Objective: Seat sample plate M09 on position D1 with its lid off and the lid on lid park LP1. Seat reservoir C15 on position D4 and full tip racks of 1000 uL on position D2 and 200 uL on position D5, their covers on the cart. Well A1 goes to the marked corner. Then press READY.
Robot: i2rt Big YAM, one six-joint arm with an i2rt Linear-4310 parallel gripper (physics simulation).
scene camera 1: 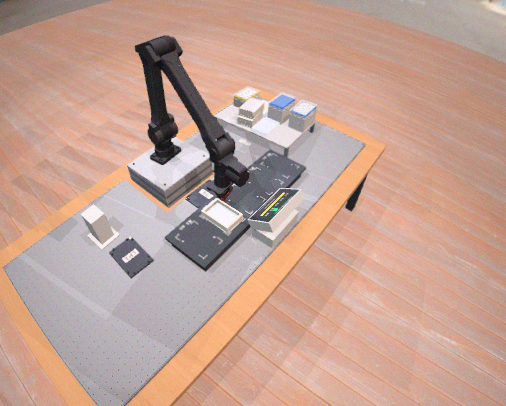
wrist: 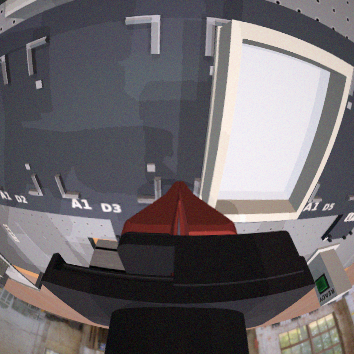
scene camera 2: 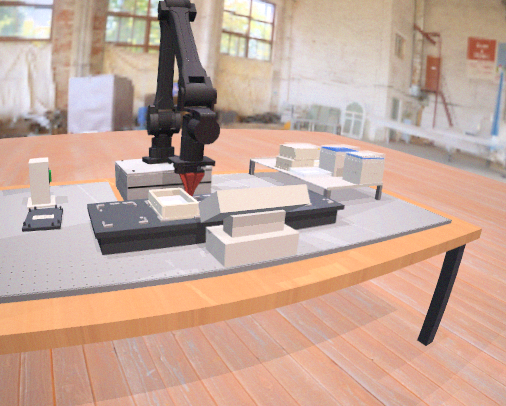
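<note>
My gripper (scene camera 1: pixel 226 197) (scene camera 2: pixel 191 194) (wrist: pixel 178 187) is shut and empty, its red fingertips low over the dark deck (scene camera 1: pixel 192 247) (scene camera 2: pixel 150 242) (wrist: pixel 95 107), beside the reservoir on the D3 side. The cream, open-topped reservoir (scene camera 1: pixel 223 216) (scene camera 2: pixel 173 203) (wrist: pixel 275 120) sits at D4; its left wall overlaps a corner bracket in the wrist view, and I cannot tell whether it is fully seated. On the cart (scene camera 1: pixel 287 137) stand a cream plate stack (scene camera 1: pixel 251 112) (scene camera 2: pixel 298 156), a yellow-edged rack (scene camera 1: pixel 246 95), a blue-topped rack (scene camera 1: pixel 282 106) (scene camera 2: pixel 336 161) and a white-topped, blue-edged rack (scene camera 1: pixel 303 115) (scene camera 2: pixel 364 168).
Lid park LP1 (scene camera 1: pixel 131 256) (scene camera 2: pixel 42 218) lies by the READY box (scene camera 1: pixel 98 225) (scene camera 2: pixel 40 180) (wrist: pixel 331 275). A tilted display console (scene camera 1: pixel 276 210) (scene camera 2: pixel 262 200) stands at the deck's front edge. A second small dark pad (scene camera 1: pixel 200 196) lies between the deck and the arm's base block (scene camera 1: pixel 170 175) (scene camera 2: pixel 145 177).
</note>
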